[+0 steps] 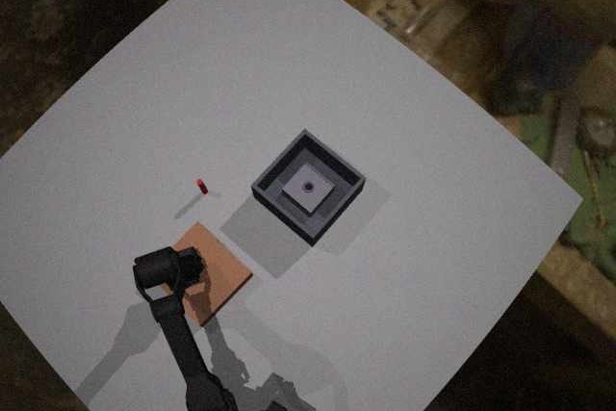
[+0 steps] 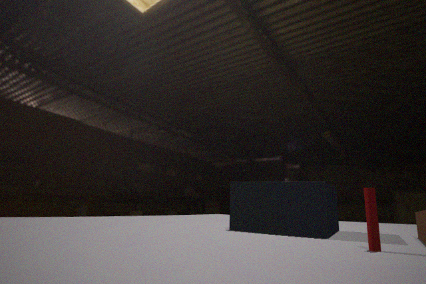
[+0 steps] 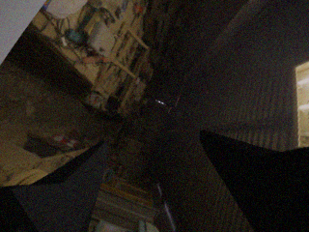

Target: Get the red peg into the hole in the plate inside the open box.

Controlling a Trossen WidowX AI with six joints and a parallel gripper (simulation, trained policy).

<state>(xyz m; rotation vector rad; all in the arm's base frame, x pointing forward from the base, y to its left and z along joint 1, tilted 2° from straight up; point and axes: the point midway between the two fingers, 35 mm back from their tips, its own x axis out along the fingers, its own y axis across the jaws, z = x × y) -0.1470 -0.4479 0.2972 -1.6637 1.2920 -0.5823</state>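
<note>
My gripper tip is 32 cm short of the red peg, 59 cm to the right of it and 28 cm above it. The rest, counted from my gripper tip: light grey plate: 47 cm ahead, 38 cm to the left, 28 cm below; then dark grey box: 47 cm ahead, 38 cm to the left, 30 cm below.
</note>
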